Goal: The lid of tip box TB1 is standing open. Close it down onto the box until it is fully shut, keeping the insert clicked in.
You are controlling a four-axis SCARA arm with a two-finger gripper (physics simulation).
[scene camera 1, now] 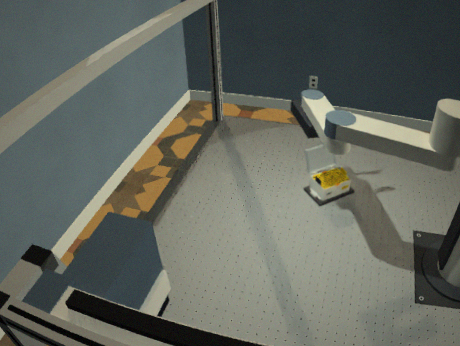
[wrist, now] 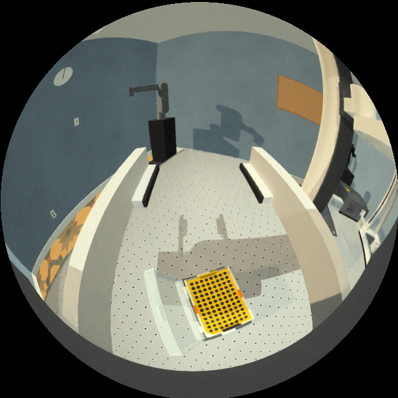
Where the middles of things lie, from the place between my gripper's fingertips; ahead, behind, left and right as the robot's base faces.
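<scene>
I find the clear lid [wrist: 179, 329] with my hand 15 cm above it, 10 cm short of it and 1 cm to the right of it. There is a yellow insert [wrist: 220, 308] as well, and counted from my hand it is 20 cm below, 6 cm ahead and 6 cm to the left.
</scene>
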